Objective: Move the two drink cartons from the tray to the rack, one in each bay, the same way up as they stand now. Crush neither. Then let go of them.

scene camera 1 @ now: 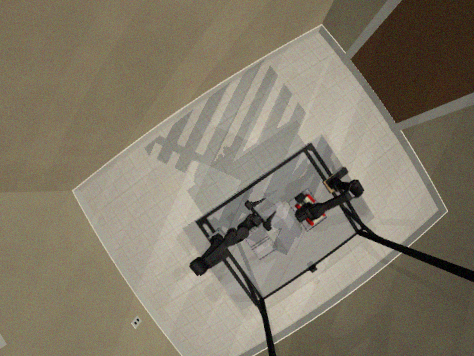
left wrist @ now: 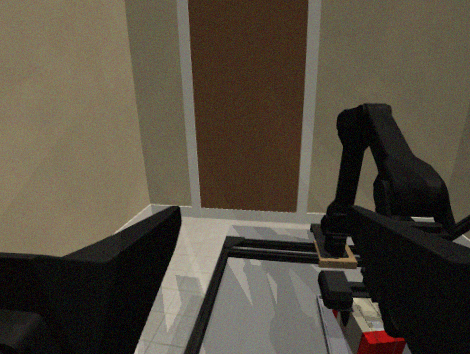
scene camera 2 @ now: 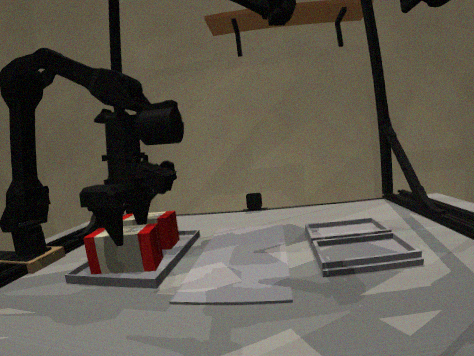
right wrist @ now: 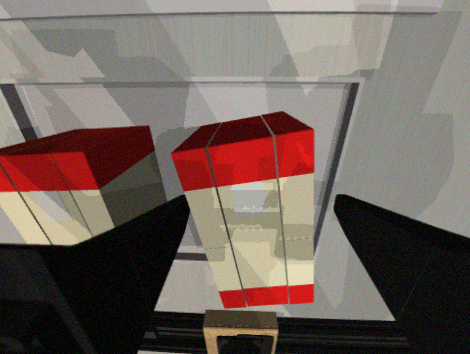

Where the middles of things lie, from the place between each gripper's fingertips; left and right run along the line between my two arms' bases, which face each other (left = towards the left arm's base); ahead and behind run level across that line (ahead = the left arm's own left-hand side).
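Counted from my left hand, the pale mat (scene camera 2: pixel 247 265) is 6 cm to the right, 24 cm behind and 37 cm below. The grey tray (scene camera 2: pixel 82 275) is 26 cm to the right of my left hand, 21 cm behind it and 36 cm below it.
From my right hand, I find the grey tray 3 cm to the right, 6 cm behind and 5 cm below, while the pale mat is 9 cm behind that hand, 17 cm to the left of it and 6 cm below it. Going by its middle, the pale mat is nearer to my right hand than to my left hand. By its middle, the grey tray is nearer to my right hand than to my left hand, too.
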